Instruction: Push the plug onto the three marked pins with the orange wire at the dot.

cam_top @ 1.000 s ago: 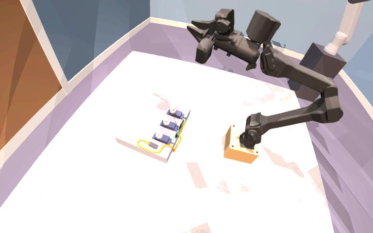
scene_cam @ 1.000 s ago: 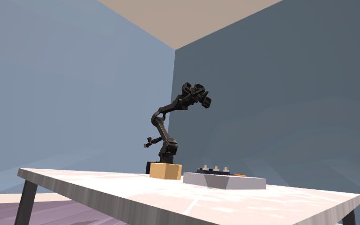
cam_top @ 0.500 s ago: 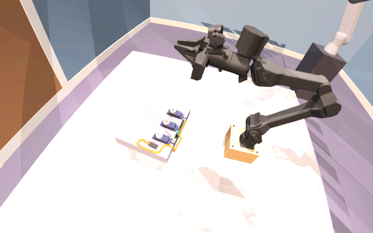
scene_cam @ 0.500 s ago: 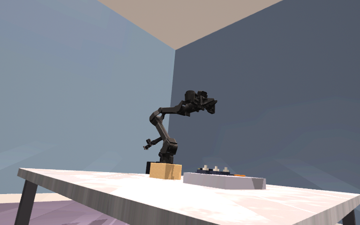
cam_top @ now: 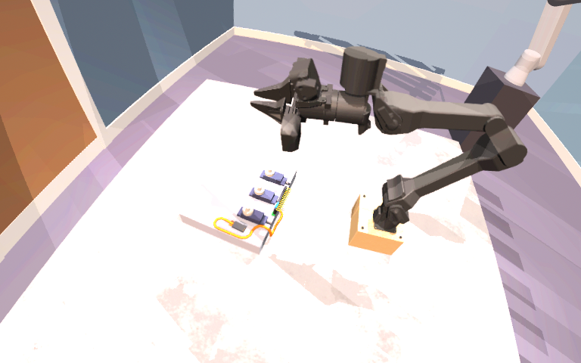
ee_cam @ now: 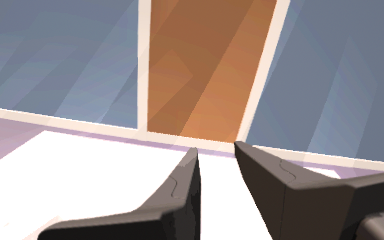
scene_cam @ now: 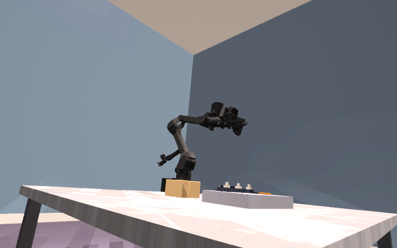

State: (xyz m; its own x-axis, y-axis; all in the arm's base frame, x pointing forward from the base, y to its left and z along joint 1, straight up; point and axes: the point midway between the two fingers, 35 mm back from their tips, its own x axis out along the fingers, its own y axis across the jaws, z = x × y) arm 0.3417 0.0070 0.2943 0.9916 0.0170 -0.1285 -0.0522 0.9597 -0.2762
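Right now the blue band is 7 cm behind my gripper tip, 1 cm to the left of it and 30 cm below it. Round my gripper tip: grey holder 8 cm ahead, 4 cm to the right, 35 cm below; then black pin header 8 cm behind, 2 cm to the right, 32 cm below.
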